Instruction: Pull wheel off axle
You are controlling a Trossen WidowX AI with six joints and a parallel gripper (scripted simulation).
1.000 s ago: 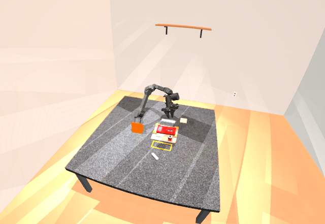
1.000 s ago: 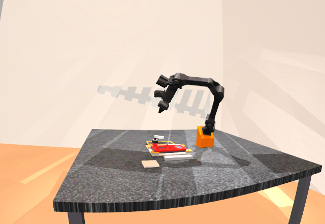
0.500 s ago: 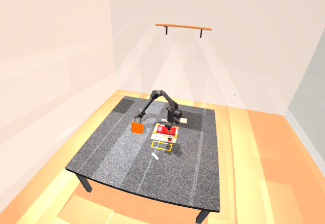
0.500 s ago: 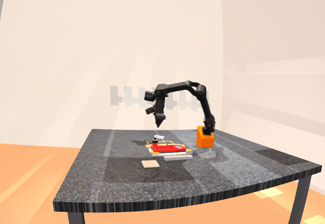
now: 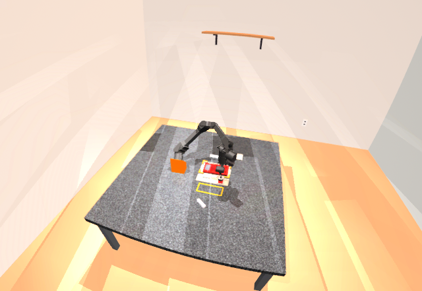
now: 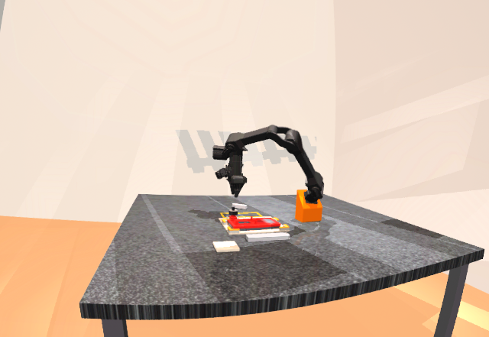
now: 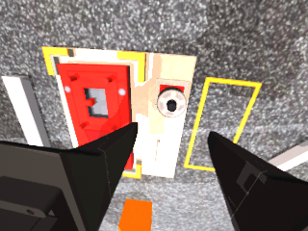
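The black wheel lies 70 mm below my gripper tip. Also, from my gripper tip: cream block 80 mm ahead, 340 mm to the left, 110 mm below; then white flat bar 80 mm behind, 270 mm to the left, 100 mm below.
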